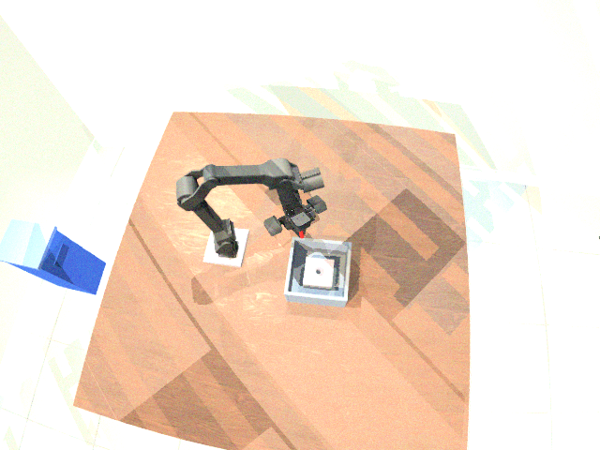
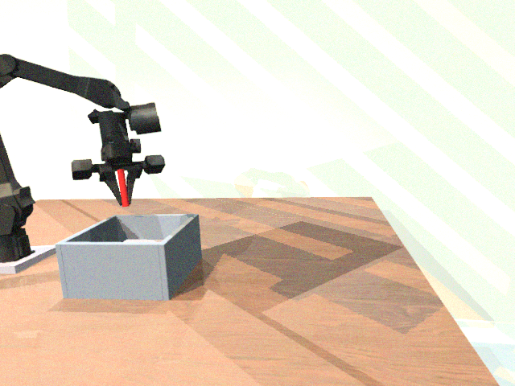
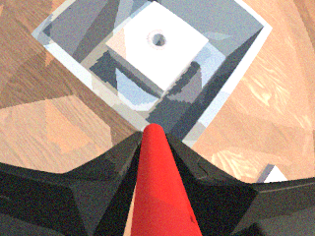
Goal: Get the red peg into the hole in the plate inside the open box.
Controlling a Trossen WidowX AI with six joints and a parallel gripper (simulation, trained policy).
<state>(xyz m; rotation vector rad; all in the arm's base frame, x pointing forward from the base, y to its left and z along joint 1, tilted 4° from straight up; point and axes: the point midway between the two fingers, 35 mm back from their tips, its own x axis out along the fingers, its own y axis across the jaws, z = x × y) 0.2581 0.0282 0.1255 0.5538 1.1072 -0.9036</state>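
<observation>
My gripper tip is now 6 cm short of the grey box, 10 cm to the left of it and 9 cm above it. Round my gripper tip: red peg: 1 cm to the left, 4 cm above.
</observation>
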